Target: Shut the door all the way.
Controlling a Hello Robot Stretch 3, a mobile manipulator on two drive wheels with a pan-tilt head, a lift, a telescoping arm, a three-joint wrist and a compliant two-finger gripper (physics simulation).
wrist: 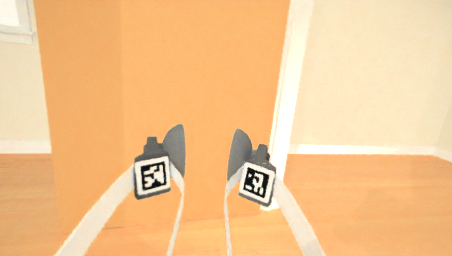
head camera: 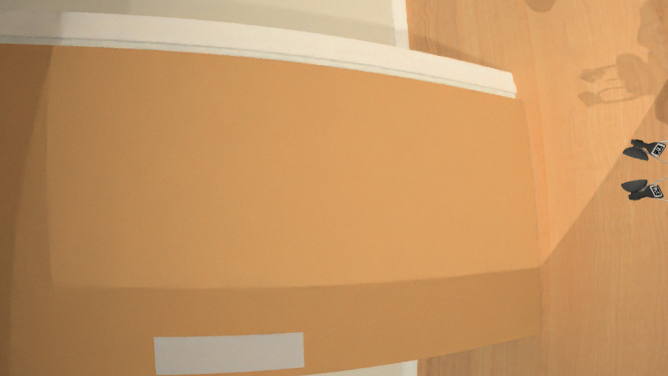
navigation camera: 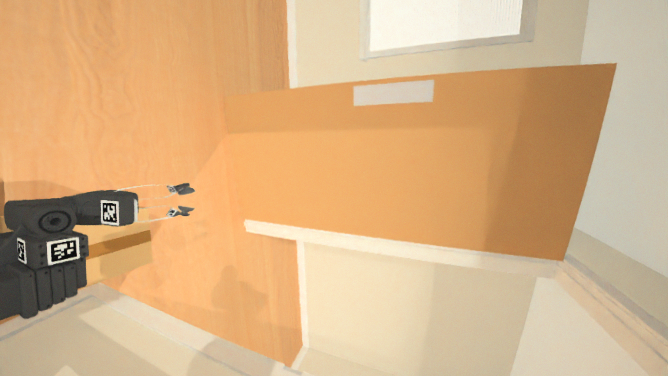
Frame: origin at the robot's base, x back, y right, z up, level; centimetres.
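Seen in the pictures: gripper, fingertip midpoint: (head camera: 623, 169) (navigation camera: 193, 199).
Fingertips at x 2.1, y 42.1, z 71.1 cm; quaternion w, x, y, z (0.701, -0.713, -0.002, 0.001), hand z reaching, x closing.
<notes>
Pixels of each thing's top centre, then the offset from my fingertips to it. Level surfaces: height alone.
- pale rectangular plate at its top centre: (head camera: 154, 356) (navigation camera: 433, 90) dx -52.2, dy +73.9, dz +63.3 cm
- tan cardboard box at its top centre: (navigation camera: 102, 248) dx +20.8, dy -2.6, dz -43.2 cm
- wood floor at its surface level: dz -71.1 cm
The door (head camera: 280, 175) (navigation camera: 390, 165) (wrist: 200, 65) is a wide, plain orange-brown panel. It lies sideways in the head and navigation views and stands upright ahead in the wrist view. A pale rectangular plate (head camera: 229, 353) (navigation camera: 393, 93) is on it, near one long edge. A white post (head camera: 250, 42) (navigation camera: 400, 247) (wrist: 295, 65) runs along its other long edge. Room wall shows past both long edges. How wide the door stands open is hard to tell. My gripper (head camera: 635, 169) (navigation camera: 186, 200) (wrist: 208, 145) is open and empty, in front of the door's face and apart from it.
A tan cardboard box (navigation camera: 117, 262) with a brown band sits on the wood floor (head camera: 600, 300) (navigation camera: 150, 75) (wrist: 375, 200), partly hidden behind my wrist. A pale wall with white trim is at the navigation view's lower left. A window (navigation camera: 445, 25) is beyond the door.
</notes>
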